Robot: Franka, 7 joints.
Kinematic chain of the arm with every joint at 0, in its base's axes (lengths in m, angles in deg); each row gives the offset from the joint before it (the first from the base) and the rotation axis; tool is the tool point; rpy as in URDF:
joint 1: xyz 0 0 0.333 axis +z
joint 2: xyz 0 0 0 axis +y
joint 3: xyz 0 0 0.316 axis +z
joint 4: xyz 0.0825 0 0 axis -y
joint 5: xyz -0.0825 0 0.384 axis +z
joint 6: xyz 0 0 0 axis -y
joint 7: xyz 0.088 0 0 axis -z
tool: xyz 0 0 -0.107 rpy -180 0 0
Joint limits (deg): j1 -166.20..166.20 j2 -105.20..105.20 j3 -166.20..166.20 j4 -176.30..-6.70 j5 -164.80..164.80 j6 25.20..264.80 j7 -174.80..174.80
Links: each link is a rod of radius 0.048 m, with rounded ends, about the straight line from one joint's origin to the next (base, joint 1, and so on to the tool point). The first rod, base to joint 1, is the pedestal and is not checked.
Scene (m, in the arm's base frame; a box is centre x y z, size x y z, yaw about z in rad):
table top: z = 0
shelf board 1: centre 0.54 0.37 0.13 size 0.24 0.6 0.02 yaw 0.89
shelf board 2: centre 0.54 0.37 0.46 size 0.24 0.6 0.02 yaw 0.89
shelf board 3: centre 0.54 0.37 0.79 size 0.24 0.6 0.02 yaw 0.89
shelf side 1: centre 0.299 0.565 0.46 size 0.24 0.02 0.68 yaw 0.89
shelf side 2: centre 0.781 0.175 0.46 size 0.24 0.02 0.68 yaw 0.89
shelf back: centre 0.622 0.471 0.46 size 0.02 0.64 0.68 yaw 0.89
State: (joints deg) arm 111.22 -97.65 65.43 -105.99 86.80 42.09 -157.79
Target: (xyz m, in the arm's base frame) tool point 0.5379 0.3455 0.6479
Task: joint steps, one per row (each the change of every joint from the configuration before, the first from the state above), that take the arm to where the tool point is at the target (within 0.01 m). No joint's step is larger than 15 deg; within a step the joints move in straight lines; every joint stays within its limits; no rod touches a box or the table.
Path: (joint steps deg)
1: -14.52 13.27 -13.25 -2.39 0.34 5.44 0.00
2: -14.52 13.28 -13.26 -2.39 0.34 5.44 0.00
3: -14.52 13.27 -13.25 -2.39 0.34 5.44 0.00
4: -14.53 13.28 -13.25 -2.38 0.33 5.44 0.00
5: -14.52 13.27 -13.26 -2.39 0.34 5.44 0.00
6: -14.52 13.28 -13.25 -2.39 0.34 5.44 0.00
7: 1.95 9.84 2.28 10.75 4.39 5.75 0.00
8: 1.95 9.84 2.29 10.76 4.39 5.76 0.00
9: 1.95 9.85 2.28 10.75 4.39 5.75 0.00

